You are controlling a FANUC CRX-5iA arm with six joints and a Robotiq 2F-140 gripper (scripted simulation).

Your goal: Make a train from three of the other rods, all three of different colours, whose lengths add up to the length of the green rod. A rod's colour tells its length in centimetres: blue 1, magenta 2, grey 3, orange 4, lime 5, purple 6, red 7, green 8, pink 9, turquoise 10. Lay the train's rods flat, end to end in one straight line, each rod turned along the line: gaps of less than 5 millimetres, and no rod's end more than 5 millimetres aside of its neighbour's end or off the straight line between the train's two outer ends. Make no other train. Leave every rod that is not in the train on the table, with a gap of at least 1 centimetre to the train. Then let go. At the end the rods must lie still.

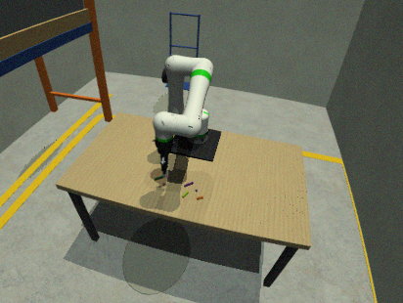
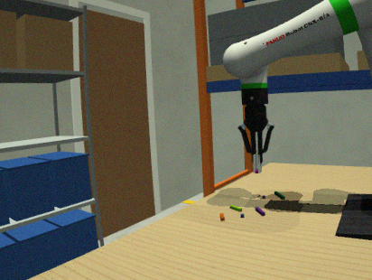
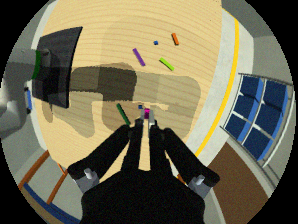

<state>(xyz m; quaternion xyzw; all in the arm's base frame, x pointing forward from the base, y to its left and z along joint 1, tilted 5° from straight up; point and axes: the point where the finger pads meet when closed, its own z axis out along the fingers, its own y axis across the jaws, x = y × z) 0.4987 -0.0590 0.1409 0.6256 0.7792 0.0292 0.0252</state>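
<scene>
Right now my hand is 130 mm above the green rod, 60 mm to the left of it and 60 mm past it. The rest, counted from my hand: lime rod 130 mm to the left, 130 mm below, 20 mm ahead; purple rod 130 mm to the left, 130 mm below, 70 mm behind; magenta rod 30 mm below.
</scene>
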